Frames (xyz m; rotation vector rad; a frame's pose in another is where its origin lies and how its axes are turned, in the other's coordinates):
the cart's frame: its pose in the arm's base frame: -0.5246 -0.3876 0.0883 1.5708 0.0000 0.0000
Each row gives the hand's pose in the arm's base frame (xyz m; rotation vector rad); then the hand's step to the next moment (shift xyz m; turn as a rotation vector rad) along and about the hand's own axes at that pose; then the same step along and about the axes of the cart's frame.
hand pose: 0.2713 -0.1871 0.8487 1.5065 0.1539 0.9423
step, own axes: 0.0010 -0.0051 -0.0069 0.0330 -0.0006 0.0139
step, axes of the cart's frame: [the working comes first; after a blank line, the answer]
step, axes of the arm's base frame: -0.0015 0.0070 -0.0049 0.0305 0.0094 0.0163

-0.0015 -0.0049 -0.0070 0.0305 0.0163 -0.0094
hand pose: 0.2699 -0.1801 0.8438 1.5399 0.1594 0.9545
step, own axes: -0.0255 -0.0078 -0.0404 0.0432 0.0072 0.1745
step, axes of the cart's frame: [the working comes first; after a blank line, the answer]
step, axes of the arm's base frame: -0.0391 0.0174 -0.0227 0.1364 -0.1090 0.0436

-0.0391 -0.0227 -0.0174 0.1364 0.0436 0.1090
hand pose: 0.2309 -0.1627 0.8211 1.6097 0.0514 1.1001
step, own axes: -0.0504 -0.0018 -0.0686 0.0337 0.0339 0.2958
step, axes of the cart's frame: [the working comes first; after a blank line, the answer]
step, axes of the arm's base frame: -0.0729 0.0239 -0.0368 0.1982 -0.2146 0.0667

-0.0729 -0.0368 -0.0239 0.1982 0.0667 0.2146
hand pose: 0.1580 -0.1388 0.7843 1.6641 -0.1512 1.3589
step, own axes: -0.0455 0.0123 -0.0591 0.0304 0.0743 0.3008
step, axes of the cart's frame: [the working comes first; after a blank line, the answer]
step, axes of the arm's base frame: -0.0658 0.0154 -0.0339 0.1758 -0.2416 0.0877

-0.0658 -0.0339 -0.0154 0.1758 0.0877 0.2416
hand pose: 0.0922 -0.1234 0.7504 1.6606 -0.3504 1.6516
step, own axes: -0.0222 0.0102 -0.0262 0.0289 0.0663 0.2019
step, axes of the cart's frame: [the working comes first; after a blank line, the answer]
step, axes of the arm's base frame: -0.0289 0.0037 -0.0208 0.1081 -0.1707 0.0720

-0.0289 -0.0208 -0.0037 0.1081 0.0720 0.1707
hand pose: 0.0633 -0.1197 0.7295 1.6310 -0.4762 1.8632
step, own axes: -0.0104 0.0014 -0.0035 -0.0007 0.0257 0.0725
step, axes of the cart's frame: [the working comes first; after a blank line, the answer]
step, axes of the arm's base frame: -0.0030 -0.0010 -0.0106 0.0382 -0.0650 0.0153

-0.0030 -0.0106 0.0010 0.0382 0.0153 0.0650
